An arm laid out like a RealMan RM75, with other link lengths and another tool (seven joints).
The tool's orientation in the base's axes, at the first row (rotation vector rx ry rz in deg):
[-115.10, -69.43, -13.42]
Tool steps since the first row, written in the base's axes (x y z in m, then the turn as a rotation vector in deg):
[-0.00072, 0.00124, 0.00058, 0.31, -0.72, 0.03]
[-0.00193, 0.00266, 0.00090, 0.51, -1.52, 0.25]
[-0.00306, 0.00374, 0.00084, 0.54, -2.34, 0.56]
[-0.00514, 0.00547, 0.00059, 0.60, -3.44, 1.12]
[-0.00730, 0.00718, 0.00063, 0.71, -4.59, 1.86]
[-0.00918, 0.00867, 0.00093, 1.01, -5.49, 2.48]
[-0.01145, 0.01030, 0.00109, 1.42, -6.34, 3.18]
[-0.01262, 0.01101, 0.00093, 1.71, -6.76, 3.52]
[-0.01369, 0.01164, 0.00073, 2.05, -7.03, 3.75]
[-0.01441, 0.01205, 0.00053, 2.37, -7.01, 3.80]
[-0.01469, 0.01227, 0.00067, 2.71, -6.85, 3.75]
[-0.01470, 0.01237, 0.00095, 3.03, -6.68, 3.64]
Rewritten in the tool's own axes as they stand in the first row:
[0.00075, -0.00121, 0.00061, -0.31, 0.42, -0.58]
[0.00123, -0.00273, 0.00163, -0.63, 0.68, -1.33]
[0.00133, -0.00390, 0.00266, -1.01, 0.76, -2.12]
[0.00127, -0.00591, 0.00448, -1.44, 0.80, -3.27]
[0.00130, -0.00814, 0.00610, -1.79, 0.80, -4.60]
[0.00147, -0.01022, 0.00733, -1.93, 0.96, -5.72]
[0.00145, -0.01258, 0.00884, -1.93, 1.16, -6.88]
[0.00122, -0.01363, 0.00970, -1.89, 1.33, -7.46]
[0.00098, -0.01457, 0.01050, -1.77, 1.55, -7.88]
[0.00077, -0.01516, 0.01108, -1.56, 1.79, -7.97]
[0.00084, -0.01552, 0.01119, -1.30, 2.05, -7.90]
[0.00105, -0.01569, 0.01107, -1.07, 2.32, -7.78]

